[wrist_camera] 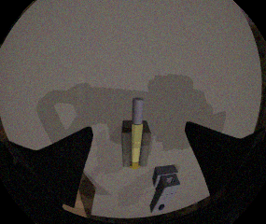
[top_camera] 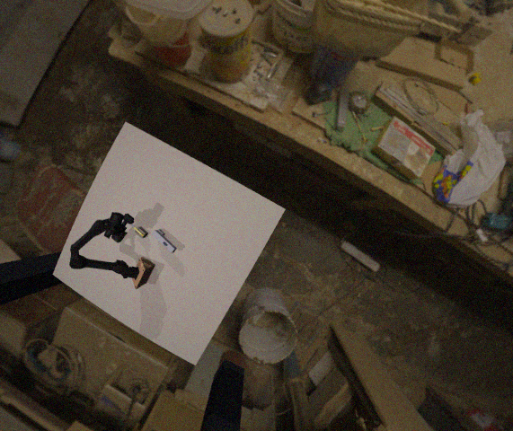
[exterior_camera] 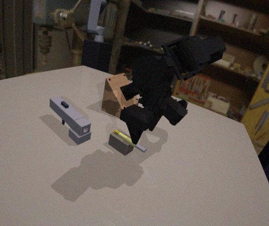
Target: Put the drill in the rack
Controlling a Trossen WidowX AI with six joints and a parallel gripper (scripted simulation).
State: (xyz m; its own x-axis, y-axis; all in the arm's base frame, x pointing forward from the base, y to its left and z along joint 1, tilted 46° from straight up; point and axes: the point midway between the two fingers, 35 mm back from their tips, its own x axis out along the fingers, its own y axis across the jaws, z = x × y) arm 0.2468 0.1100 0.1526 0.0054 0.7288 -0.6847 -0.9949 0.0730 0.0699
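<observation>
Now: gripper tip 4 cm to the left of the drill, 4 cm above it and 1 cm past it. Also, from my gripper tip: grey housing (24 cm to the right, 3 cm below, 3 cm ahead); dark key (27 cm to the right, 3 cm below, 3 cm ahead).
</observation>
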